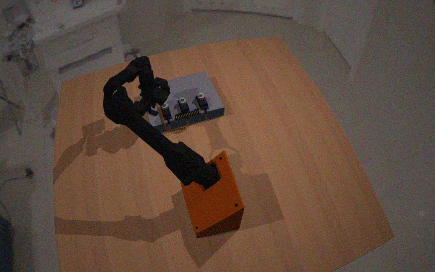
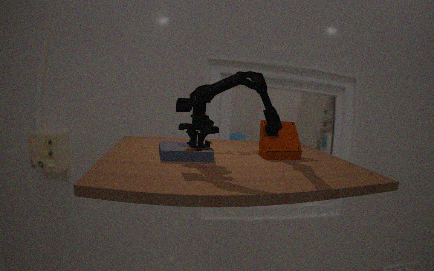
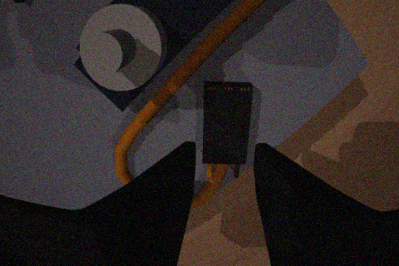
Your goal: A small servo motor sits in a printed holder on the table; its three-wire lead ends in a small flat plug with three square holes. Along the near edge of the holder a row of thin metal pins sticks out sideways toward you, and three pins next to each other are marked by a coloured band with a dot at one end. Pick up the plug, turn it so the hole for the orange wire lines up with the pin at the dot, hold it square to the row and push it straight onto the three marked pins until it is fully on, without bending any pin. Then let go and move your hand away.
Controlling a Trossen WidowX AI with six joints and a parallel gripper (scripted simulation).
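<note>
Right now the blue band is 6 cm behind my gripper tip, 15 cm to the right of it and 1 cm above it. Also, from my gripper tip: green strip (6 cm behind, 13 cm to the right, 1 cm below); then white dot (6 cm behind, 15 cm to the right, 1 cm above); then grey-blue holder (10 cm ahead, 12 cm to the right, 4 cm below).
</note>
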